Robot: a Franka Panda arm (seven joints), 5 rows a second.
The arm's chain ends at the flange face. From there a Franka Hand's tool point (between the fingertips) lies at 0.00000 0.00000 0.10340 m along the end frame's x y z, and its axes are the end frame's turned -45 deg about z.
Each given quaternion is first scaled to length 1.
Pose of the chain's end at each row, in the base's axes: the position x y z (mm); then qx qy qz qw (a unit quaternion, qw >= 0):
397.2, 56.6, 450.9, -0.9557, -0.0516, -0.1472, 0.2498
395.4, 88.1, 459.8, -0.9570, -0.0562, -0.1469, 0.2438
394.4, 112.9, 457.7, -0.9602, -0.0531, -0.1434, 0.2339
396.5, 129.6, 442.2, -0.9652, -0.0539, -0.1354, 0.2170
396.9, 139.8, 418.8, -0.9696, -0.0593, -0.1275, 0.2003
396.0, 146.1, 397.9, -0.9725, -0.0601, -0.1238, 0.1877
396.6, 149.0, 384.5, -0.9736, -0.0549, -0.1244, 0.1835
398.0, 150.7, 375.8, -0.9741, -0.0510, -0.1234, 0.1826
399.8, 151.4, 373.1, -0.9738, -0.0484, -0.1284, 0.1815
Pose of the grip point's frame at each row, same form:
423.6, 107.5, 364.9, -0.8632, -0.4134, -0.2316, 0.1744
421.6, 138.1, 373.2, -0.8626, -0.4181, -0.2290, 0.1690
420.3, 160.9, 369.9, -0.8668, -0.4165, -0.2220, 0.1612
421.1, 174.4, 352.3, -0.8711, -0.4192, -0.2081, 0.1487
420.0, 181.5, 327.1, -0.8731, -0.4258, -0.1944, 0.1363
418.6, 185.4, 305.0, -0.8755, -0.4277, -0.1862, 0.1260
419.6, 187.4, 291.3, -0.8785, -0.4233, -0.1851, 0.1219
420.9, 188.8, 282.4, -0.8804, -0.4199, -0.1839, 0.1215
423.8, 189.2, 279.9, -0.8811, -0.4174, -0.1881, 0.1185

